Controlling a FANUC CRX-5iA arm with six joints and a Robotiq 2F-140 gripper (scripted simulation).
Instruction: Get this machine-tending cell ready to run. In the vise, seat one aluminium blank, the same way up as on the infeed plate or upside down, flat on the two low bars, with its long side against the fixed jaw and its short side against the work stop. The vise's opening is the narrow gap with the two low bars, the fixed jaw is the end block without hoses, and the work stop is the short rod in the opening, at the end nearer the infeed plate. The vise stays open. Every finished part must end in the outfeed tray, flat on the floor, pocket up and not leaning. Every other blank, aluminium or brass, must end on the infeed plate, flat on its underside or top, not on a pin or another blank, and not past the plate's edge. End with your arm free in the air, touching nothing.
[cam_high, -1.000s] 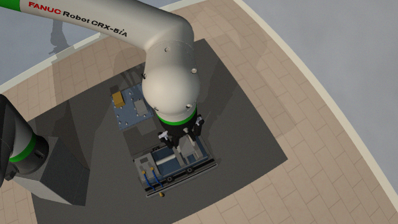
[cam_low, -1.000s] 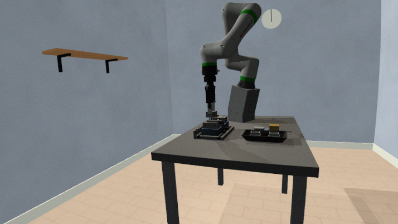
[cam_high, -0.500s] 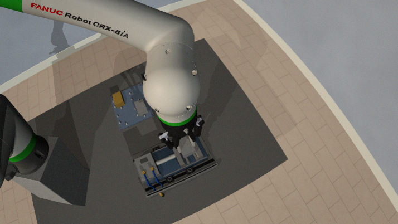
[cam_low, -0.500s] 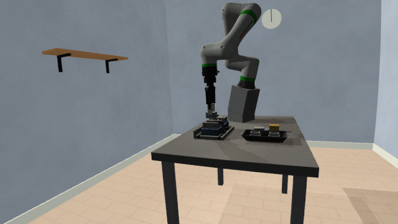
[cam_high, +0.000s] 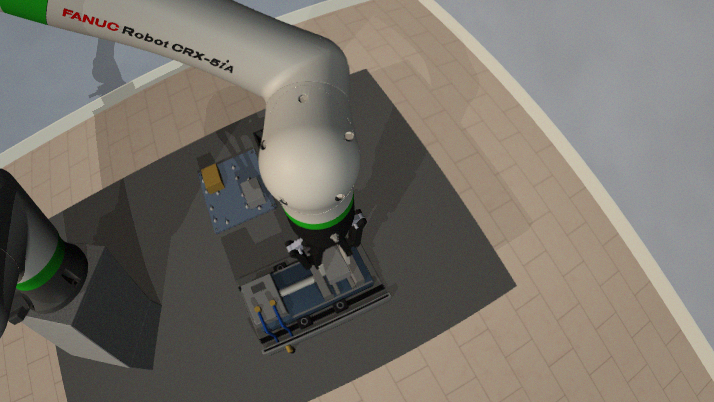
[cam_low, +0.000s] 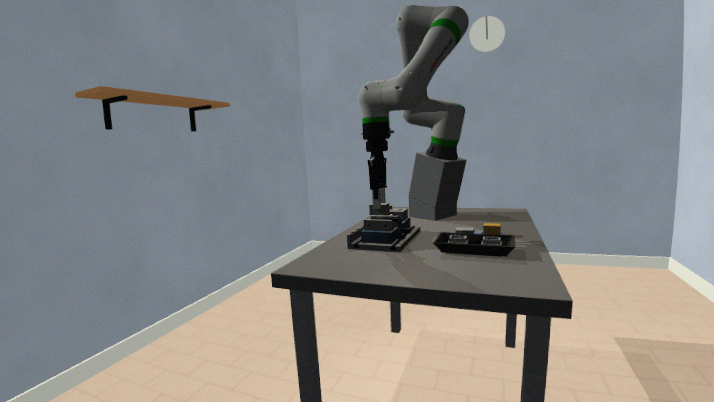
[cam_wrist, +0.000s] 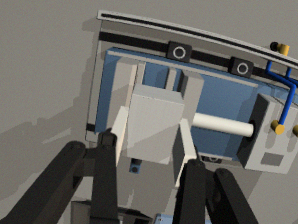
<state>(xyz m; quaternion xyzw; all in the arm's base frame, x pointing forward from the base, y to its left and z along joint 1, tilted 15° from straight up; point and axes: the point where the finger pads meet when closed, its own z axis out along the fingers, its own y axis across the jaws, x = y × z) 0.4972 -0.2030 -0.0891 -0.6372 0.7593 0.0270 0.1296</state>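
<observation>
My hand is 90 mm above the white rod, 80 mm past it and 20 mm to the right of it. The rest, counted from my hand: brass blank: 400 mm to the left, 140 mm below, 120 mm behind; then vise: 130 mm below, 60 mm behind, 20 mm to the left.
</observation>
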